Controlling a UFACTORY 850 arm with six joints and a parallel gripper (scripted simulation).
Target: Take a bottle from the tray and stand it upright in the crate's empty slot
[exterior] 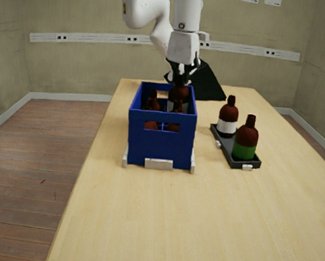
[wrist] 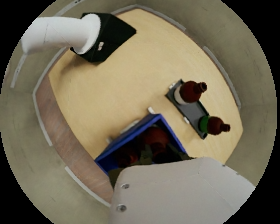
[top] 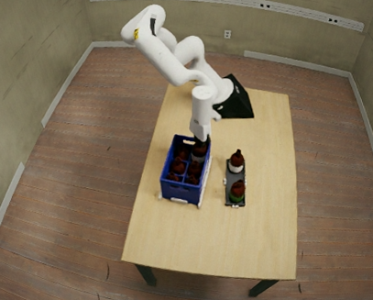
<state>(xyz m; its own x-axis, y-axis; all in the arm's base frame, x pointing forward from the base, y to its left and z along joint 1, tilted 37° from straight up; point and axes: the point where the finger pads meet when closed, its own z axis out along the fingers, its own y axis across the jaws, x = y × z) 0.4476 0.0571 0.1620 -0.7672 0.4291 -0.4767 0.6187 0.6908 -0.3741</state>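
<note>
My hand is 90 mm short of the blue crate, 50 mm to the left of it and 130 mm above it. Also, from my hand: dark tray: 70 mm ahead, 210 mm to the left, 200 mm below.
</note>
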